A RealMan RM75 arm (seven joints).
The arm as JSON. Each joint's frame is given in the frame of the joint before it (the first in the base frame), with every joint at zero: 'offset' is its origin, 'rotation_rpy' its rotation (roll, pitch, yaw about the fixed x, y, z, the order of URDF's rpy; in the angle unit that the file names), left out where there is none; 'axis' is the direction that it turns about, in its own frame. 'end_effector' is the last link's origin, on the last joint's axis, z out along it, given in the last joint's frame.
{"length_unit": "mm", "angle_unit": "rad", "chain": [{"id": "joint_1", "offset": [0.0, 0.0, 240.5], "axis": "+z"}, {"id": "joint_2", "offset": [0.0, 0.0, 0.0], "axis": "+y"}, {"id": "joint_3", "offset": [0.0, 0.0, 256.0], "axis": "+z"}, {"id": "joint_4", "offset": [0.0, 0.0, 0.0], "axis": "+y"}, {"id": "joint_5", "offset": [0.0, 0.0, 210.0], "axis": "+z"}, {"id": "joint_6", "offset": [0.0, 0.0, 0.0], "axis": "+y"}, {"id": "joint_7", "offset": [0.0, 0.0, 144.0], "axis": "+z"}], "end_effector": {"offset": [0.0, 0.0, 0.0]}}
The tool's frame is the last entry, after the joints.
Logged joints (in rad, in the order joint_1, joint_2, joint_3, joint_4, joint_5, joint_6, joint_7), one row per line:
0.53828 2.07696 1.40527 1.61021 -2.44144 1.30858 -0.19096
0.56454 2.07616 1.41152 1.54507 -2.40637 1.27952 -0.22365
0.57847 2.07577 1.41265 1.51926 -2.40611 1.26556 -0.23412
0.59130 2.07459 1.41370 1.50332 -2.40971 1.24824 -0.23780
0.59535 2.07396 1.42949 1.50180 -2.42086 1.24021 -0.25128
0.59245 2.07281 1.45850 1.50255 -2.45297 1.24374 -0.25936
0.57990 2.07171 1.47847 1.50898 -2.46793 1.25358 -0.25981
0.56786 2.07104 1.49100 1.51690 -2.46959 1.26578 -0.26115
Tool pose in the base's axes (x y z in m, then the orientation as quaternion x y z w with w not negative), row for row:
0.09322 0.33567 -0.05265 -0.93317 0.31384 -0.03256 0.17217
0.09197 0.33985 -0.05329 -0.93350 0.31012 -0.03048 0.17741
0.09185 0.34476 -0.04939 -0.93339 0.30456 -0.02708 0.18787
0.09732 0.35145 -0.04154 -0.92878 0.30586 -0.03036 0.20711
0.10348 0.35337 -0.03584 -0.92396 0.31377 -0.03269 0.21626
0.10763 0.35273 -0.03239 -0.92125 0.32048 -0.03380 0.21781
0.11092 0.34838 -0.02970 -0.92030 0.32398 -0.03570 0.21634
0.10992 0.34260 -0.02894 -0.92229 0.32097 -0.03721 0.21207
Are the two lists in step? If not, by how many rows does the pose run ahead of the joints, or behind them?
The pose runs 2 rows ahead of the joints: the pose in row i belongs to the joints in row i + 2.
